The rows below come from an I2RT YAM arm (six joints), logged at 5 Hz.
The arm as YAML. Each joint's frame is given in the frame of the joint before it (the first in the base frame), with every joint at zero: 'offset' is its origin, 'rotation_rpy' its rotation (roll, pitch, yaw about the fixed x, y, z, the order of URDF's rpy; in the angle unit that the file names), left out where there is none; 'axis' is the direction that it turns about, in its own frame. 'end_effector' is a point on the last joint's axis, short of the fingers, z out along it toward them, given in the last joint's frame.
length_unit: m
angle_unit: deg
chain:
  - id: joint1
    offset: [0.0, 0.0, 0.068]
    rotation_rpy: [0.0, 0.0, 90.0]
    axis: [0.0, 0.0, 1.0]
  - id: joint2
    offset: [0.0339, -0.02, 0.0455]
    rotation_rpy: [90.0, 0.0, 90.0]
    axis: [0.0, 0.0, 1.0]
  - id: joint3
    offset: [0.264, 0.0, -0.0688]
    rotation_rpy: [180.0, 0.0, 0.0]
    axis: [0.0, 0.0, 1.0]
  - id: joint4
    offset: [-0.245, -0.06, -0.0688]
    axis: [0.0, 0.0, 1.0]
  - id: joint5
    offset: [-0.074, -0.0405, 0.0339]
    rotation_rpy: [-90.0, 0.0, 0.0]
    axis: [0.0, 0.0, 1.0]
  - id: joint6
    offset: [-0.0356, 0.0, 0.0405]
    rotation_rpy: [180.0, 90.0, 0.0]
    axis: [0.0, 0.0, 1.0]
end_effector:
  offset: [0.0, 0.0, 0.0]
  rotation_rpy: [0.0, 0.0, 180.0]
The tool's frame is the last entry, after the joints.
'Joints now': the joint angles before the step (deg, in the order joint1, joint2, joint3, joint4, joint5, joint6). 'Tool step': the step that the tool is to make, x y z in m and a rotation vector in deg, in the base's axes. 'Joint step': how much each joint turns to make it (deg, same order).
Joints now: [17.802, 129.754, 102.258, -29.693, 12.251, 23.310]
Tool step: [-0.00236, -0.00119, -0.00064, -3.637, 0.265, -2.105]
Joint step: [0.241, -0.023, 0.021, -1.465, 4.109, 0.198]
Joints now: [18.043, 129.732, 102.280, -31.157, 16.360, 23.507]
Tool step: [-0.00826, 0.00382, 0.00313, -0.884, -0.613, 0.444]
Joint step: [0.809, -1.837, -2.470, 1.005, 1.071, -0.240]
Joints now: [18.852, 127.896, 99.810, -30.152, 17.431, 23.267]
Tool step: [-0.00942, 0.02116, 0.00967, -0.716, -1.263, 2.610]
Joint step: [2.819, -1.313, -0.199, -0.042, 1.049, -0.437]
